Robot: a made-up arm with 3 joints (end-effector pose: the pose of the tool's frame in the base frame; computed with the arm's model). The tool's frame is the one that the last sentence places. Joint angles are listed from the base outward.
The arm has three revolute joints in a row. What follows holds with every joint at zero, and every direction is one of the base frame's.
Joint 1 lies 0.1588 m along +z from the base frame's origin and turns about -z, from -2.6 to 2.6 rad.
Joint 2 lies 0.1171 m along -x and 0.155 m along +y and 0.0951 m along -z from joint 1 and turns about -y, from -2.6 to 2.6 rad.
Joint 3 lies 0.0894 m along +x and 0.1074 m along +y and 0.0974 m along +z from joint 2 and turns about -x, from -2.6 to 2.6 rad.
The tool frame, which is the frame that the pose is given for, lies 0.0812 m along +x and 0.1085 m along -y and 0.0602 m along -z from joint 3; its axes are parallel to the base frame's.
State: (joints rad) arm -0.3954 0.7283 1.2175
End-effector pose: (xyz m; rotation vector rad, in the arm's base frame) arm -0.1650 0.1136 0.3104 -1.0038 -0.8422 -0.1057
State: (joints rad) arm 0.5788 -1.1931 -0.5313
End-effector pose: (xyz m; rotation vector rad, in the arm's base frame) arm 0.0563 0.2013 -0.0984 0.8012 1.0103 -0.8151
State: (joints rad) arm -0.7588 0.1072 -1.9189
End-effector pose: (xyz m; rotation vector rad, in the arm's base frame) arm -0.2081 0.2933 0.0978 1.8514 0.6587 0.6076
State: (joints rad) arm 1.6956 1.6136 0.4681
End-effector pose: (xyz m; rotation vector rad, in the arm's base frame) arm 0.1643 0.1980 0.2302 -1.6635 -0.9054 -1.6177
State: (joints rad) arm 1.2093 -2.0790 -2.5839
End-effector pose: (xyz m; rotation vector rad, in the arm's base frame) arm 0.3187 0.2494 -0.1296 -1.3831 0.2109 1.9656
